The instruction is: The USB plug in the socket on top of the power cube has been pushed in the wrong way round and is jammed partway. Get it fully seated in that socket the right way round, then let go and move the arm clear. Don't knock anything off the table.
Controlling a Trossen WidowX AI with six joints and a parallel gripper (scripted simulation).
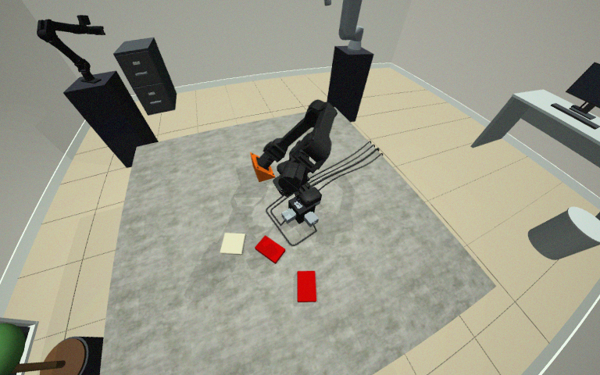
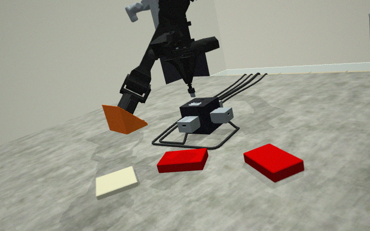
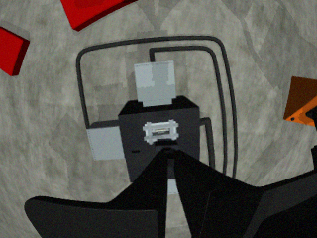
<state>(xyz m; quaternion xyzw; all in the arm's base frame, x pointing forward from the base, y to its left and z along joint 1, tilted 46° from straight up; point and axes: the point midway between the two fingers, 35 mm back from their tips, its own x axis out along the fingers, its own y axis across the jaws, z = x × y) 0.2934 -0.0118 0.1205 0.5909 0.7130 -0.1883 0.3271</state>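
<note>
The black USB plug lies 20 mm below my gripper tip. Round my gripper tip: USB socket 60 mm below, 10 mm to the left; cream block 270 mm to the right, 130 mm below, 50 mm ahead.
</note>
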